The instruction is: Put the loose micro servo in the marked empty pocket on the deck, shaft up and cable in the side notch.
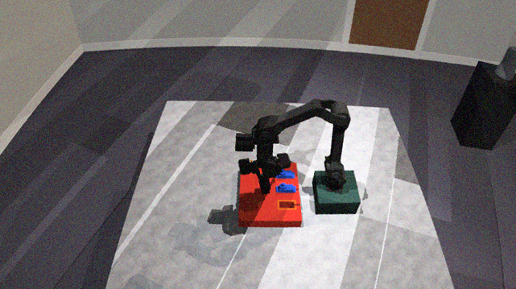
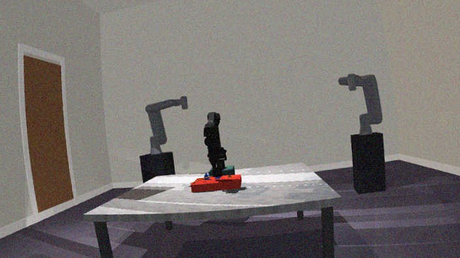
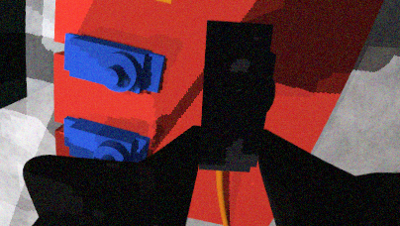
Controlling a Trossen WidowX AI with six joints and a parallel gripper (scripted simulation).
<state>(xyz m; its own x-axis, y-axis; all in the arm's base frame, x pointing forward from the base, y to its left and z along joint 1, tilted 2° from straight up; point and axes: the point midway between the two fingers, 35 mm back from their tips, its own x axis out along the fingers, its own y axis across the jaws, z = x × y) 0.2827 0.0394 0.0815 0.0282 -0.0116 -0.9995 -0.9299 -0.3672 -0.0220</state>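
Right now my gripper tip is 9 cm above the red deck, 2 cm short of it and 1 cm to the right of it.
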